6 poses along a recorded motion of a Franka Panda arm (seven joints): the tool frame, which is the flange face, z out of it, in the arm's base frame.
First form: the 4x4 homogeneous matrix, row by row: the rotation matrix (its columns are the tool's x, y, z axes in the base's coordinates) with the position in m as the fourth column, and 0 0 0 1 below. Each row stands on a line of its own.
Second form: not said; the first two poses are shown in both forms.
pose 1, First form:
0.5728 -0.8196 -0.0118 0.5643
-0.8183 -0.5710 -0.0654 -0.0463
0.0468 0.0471 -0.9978 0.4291
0 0 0 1
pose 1, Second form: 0.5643 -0.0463 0.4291; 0.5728 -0.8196 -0.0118; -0.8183 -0.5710 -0.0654; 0.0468 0.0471 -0.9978
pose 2, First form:
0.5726 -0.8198 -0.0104 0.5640
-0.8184 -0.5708 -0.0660 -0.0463
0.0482 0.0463 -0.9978 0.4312
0 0 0 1
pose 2, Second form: 0.5640 -0.0463 0.4312; 0.5726 -0.8198 -0.0104; -0.8184 -0.5708 -0.0660; 0.0482 0.0463 -0.9978
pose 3, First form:
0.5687 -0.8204 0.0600 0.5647
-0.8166 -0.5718 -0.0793 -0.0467
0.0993 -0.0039 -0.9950 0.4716
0 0 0 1
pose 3, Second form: 0.5647 -0.0467 0.4716; 0.5687 -0.8204 0.0600; -0.8166 -0.5718 -0.0793; 0.0993 -0.0039 -0.9950
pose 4, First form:
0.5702 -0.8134 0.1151 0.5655
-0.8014 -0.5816 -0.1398 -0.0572
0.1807 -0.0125 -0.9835 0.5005
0 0 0 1
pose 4, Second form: 0.5655 -0.0572 0.5005; 0.5702 -0.8134 0.1151; -0.8014 -0.5816 -0.1398; 0.1807 -0.0125 -0.9835
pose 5, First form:
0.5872 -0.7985 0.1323 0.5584
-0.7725 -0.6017 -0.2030 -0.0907
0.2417 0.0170 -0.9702 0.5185
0 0 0 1
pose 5, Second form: 0.5584 -0.0907 0.5185; 0.5872 -0.7985 0.1323; -0.7725 -0.6017 -0.2030; 0.2417 0.0170 -0.9702
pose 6, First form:
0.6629 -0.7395 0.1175 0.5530
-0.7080 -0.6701 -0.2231 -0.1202
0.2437 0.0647 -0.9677 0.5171
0 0 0 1
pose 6, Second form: 0.5530 -0.1202 0.5171; 0.6629 -0.7395 0.1175; -0.7080 -0.6701 -0.2231; 0.2437 0.0647 -0.9677
